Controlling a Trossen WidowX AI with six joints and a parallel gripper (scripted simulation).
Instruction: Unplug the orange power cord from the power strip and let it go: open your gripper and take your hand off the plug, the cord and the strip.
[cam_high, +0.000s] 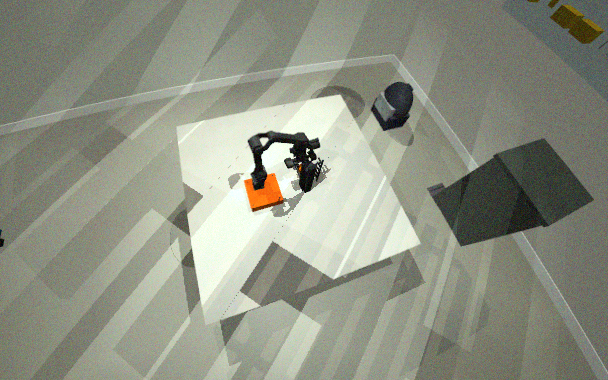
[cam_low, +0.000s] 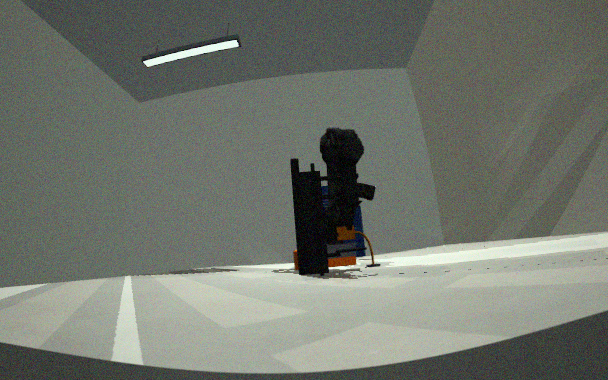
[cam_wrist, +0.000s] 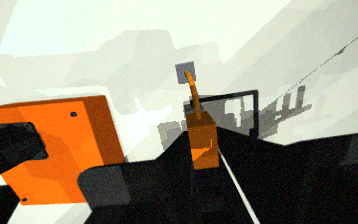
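My gripper tip is 10 mm short of the orange plug and 30 mm to the left of it.
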